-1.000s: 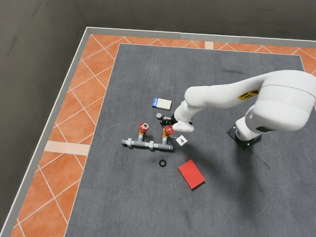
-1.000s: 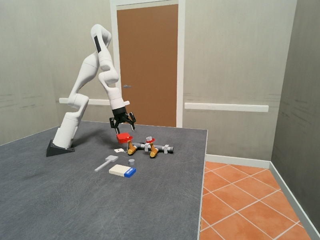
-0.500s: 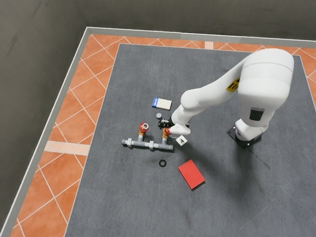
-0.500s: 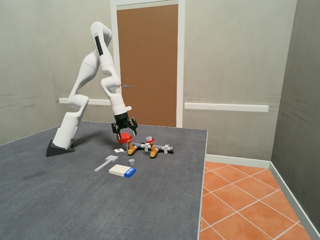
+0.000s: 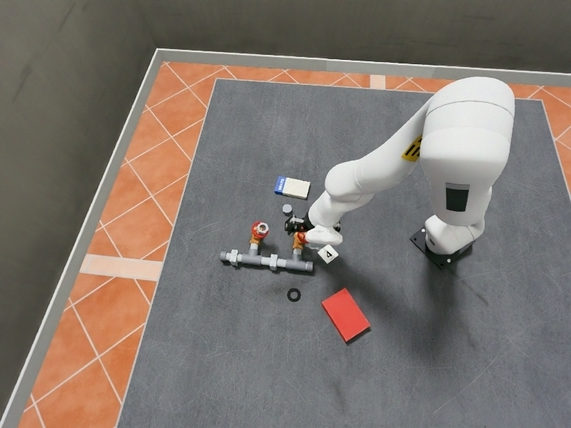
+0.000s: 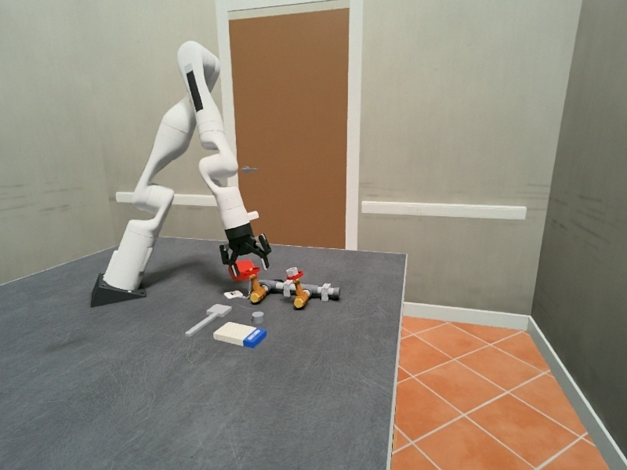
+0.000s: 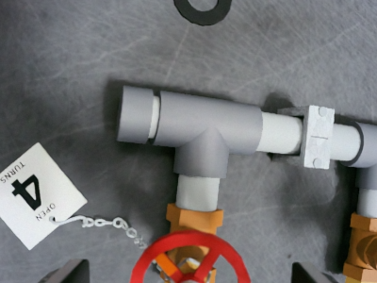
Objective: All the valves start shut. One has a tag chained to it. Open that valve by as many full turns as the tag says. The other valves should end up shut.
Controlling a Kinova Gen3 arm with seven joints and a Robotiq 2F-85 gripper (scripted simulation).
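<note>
The white tag lies 90 mm below my hand, 70 mm behind it and 20 mm to the left of it. Round my hand: grey paddle: 130 mm to the right, 90 mm below, 60 mm behind; then blue box: 210 mm to the right, 80 mm below, 50 mm ahead; then red block: 200 mm to the left, 120 mm behind, 80 mm below.
</note>
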